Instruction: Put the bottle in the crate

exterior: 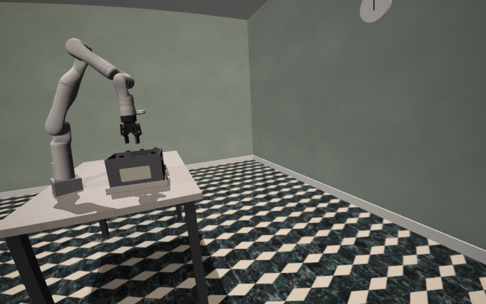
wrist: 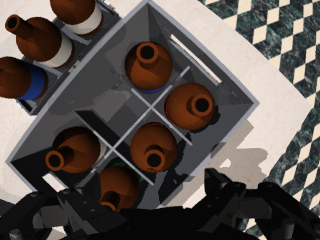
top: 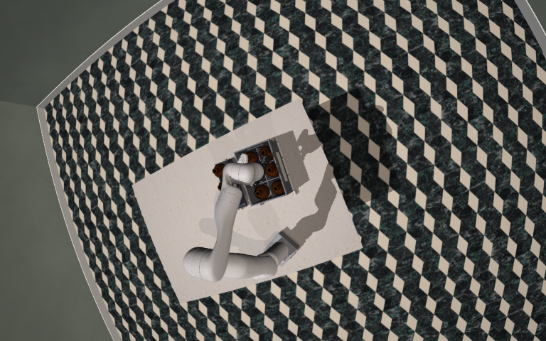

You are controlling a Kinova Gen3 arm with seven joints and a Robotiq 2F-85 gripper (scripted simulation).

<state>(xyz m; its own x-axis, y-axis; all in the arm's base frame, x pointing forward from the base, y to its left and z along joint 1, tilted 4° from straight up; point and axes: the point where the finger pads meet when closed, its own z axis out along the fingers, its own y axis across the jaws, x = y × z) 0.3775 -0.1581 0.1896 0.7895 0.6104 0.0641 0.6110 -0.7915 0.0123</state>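
Right now the brown bottle is 30 mm ahead of my hand, 270 mm to the left of it and 160 mm below it. Round my hand: grey tray: 30 mm ahead, 270 mm to the left, 230 mm below; then grey crate: 10 mm ahead, 40 mm to the left, 160 mm below.
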